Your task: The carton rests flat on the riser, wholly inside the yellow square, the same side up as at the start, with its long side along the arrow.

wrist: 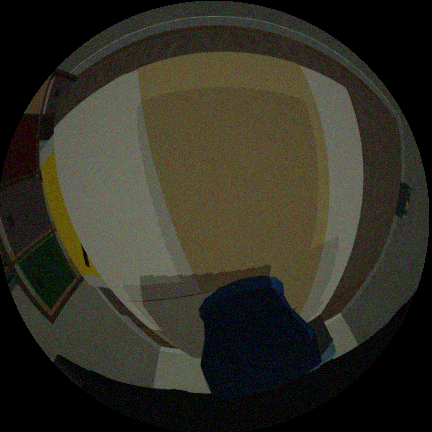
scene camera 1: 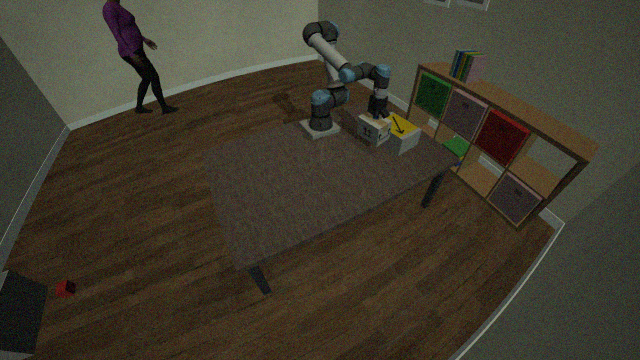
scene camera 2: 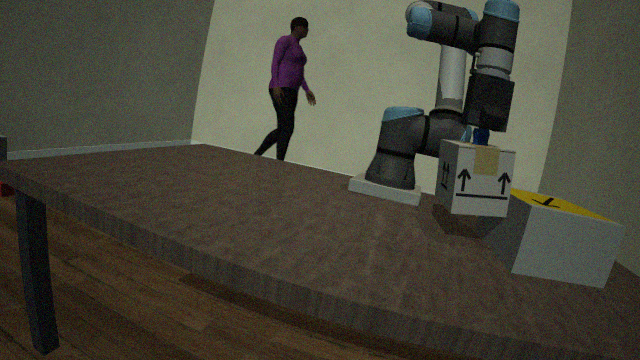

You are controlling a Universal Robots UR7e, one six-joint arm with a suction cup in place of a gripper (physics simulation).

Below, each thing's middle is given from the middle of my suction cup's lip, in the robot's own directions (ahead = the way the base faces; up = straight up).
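Labels:
Riser (scene camera 1: pixel 404 135): 40 mm ahead of my suction cup, 170 mm to the left, 150 mm below. Carton (scene camera 1: pixel 375 131): my suction cup 80 mm above it.

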